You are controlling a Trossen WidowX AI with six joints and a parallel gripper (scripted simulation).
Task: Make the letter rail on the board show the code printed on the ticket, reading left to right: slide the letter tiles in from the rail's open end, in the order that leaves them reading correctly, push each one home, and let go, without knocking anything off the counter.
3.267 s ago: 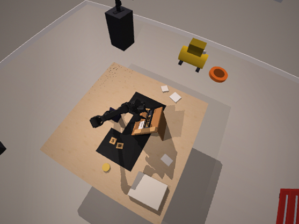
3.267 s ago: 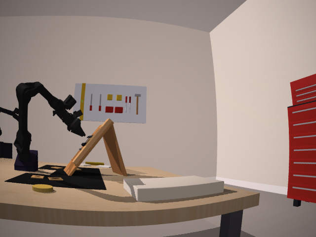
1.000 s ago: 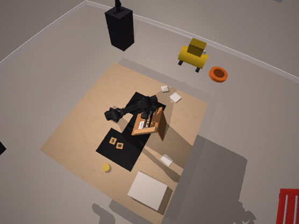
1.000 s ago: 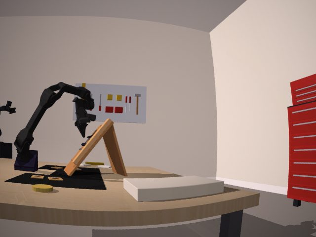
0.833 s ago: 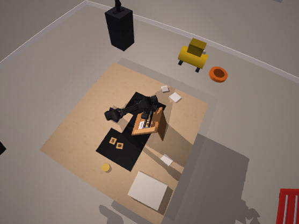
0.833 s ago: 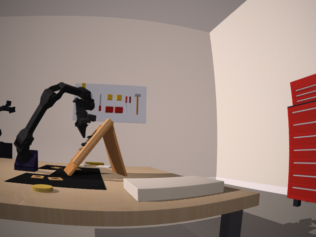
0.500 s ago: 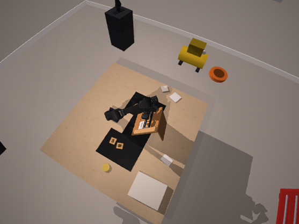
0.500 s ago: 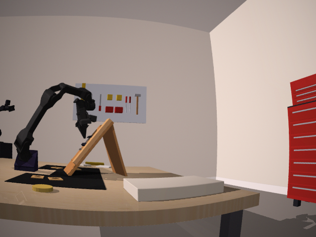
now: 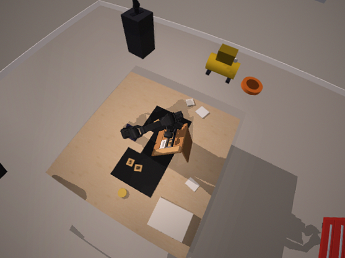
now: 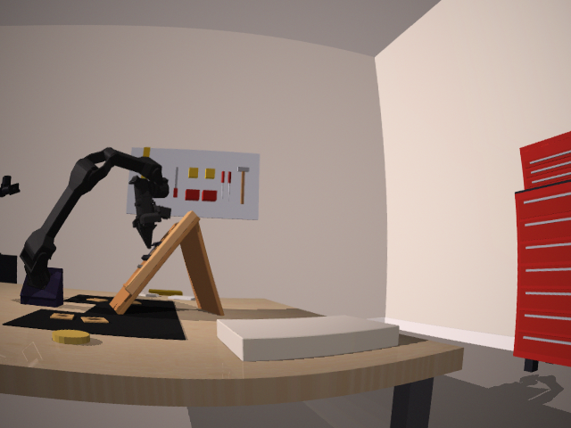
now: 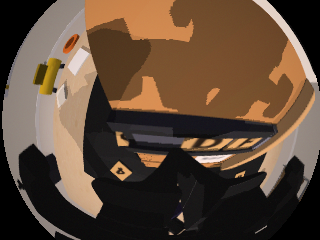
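The white ticket is 100 mm to the right of my gripper tip, 90 mm below it and 10 mm behind it. Round my gripper tip: black mat 180 mm below, 140 mm to the right, 130 mm behind; white slab 530 mm to the right, 360 mm ahead, 170 mm below.
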